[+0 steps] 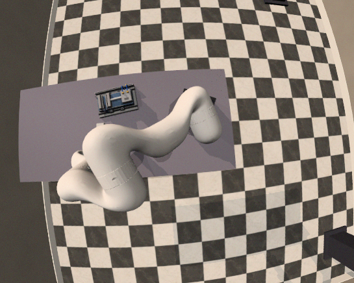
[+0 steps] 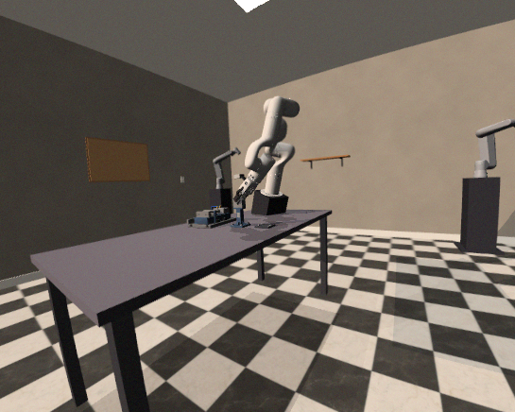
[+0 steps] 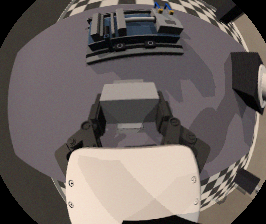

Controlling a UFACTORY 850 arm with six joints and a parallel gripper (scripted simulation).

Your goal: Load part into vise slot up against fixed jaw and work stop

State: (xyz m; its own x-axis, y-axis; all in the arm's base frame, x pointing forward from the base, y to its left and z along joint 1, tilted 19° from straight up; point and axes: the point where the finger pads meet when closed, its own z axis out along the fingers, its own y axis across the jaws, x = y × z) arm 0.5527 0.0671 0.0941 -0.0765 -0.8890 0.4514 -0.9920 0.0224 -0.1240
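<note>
My gripper is now 1 cm to the left of the part and 1 cm above it. The rest, counted from my hand: vise (1 cm behind, 24 cm to the right, 13 cm below); air cylinder rod (3 cm behind, 24 cm to the right, 9 cm below).
</note>
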